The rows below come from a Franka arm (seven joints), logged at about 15 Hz.
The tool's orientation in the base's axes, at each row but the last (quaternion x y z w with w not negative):
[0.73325 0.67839 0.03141 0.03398]
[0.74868 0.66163 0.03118 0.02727]
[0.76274 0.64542 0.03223 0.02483]
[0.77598 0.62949 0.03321 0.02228]
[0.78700 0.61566 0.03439 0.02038]
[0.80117 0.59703 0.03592 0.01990]
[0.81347 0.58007 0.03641 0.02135]
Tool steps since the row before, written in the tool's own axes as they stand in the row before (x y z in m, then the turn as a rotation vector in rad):
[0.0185 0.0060 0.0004 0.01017 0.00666 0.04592]
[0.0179 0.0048 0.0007 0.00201 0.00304 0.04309]
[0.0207 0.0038 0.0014 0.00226 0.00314 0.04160]
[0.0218 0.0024 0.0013 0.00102 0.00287 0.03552]
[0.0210 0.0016 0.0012 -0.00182 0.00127 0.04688]
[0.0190 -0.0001 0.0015 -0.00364 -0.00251 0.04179]
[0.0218 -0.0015 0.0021 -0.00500 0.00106 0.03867]
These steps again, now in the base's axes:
[0.0074 0.0180 0.0002 0.01163 0.00929 -0.04511]
[0.0070 0.0172 -0.0001 0.00682 0.00164 -0.04267]
[0.0073 0.0198 -0.0007 0.00684 0.00186 -0.04117]
[0.0069 0.0208 -0.0006 0.00584 0.00066 -0.03516]
[0.0067 0.0200 -0.0005 0.00451 -0.00159 -0.04669]
[0.0054 0.0182 -0.0009 -0.00004 -0.00231 -0.04196]
[0.0058 0.0211 -0.0015 0.00263 -0.00478 -0.03862]

